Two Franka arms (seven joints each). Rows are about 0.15 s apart.
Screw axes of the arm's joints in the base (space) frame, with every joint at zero. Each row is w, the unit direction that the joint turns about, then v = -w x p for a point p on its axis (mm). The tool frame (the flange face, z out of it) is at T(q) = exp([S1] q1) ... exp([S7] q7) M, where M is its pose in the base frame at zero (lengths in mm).
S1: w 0 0 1 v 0 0 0
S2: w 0 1 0 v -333 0 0
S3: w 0 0 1 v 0 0 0
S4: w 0 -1 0 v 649 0 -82.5
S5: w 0 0 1 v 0 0 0
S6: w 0 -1 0 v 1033 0 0
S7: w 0 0 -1 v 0 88 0
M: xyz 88 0 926 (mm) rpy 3.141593 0 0 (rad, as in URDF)
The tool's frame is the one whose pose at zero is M.
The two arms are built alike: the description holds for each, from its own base.
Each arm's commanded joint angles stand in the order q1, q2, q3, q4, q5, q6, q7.
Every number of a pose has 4 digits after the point.
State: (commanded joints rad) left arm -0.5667 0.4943 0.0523 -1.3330 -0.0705 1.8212 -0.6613; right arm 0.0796 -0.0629 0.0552 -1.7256 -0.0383 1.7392 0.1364
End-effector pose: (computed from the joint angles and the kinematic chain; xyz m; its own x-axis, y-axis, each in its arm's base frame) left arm 0.6049 -0.3568 0.4473 0.9871 0.1572 -0.0311 0.1581 -0.9869 0.0307; right arm 0.5438 0.0711 0.6005 0.9967 0.0046 0.0811 0.0021 -0.9995 0.0308
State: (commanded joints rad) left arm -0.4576 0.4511 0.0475 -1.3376 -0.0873 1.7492 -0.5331; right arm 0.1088 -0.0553 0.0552 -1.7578 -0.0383 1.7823 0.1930
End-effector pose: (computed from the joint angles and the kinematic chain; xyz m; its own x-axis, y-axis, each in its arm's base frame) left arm 0.6258 -0.2872 0.4690 0.9887 0.1339 -0.0667 0.1365 -0.9900 0.0355; right arm 0.5457 0.0877 0.5848 0.9961 -0.0213 0.0858 -0.0235 -0.9994 0.0250
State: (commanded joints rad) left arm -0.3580 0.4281 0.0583 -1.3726 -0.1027 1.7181 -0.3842; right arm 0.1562 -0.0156 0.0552 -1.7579 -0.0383 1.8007 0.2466
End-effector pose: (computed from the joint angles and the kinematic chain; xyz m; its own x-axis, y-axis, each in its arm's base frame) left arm 0.6427 -0.2157 0.4658 0.9898 0.0967 -0.1046 0.1013 -0.9941 0.0394; right arm 0.5522 0.1154 0.5644 0.9975 -0.0267 0.0658 -0.0283 -0.9993 0.0232
